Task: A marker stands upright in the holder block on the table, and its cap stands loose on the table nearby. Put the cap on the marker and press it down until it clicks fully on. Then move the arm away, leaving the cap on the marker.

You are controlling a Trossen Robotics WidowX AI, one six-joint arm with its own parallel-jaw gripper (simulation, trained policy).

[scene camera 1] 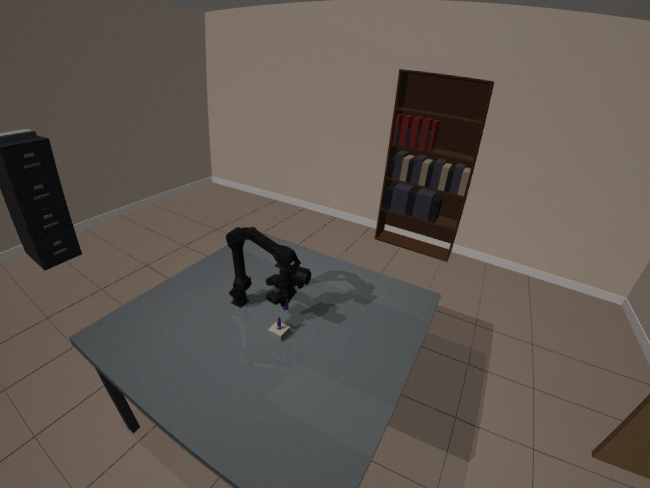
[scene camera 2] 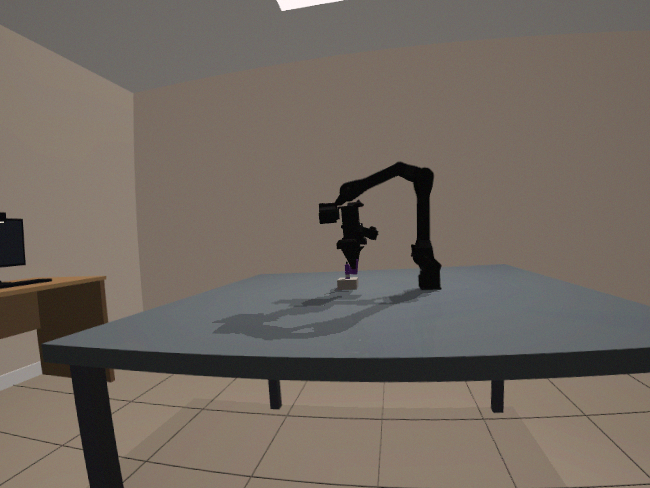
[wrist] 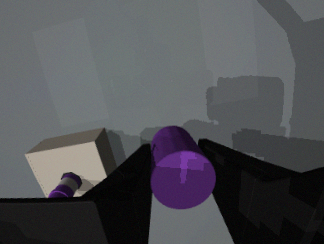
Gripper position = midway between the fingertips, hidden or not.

I see my gripper (scene camera 2: 354,268), a purple cap (wrist: 181,177) and a pale holder block (wrist: 99,136).
My gripper shows as well in the wrist view (wrist: 174,148).
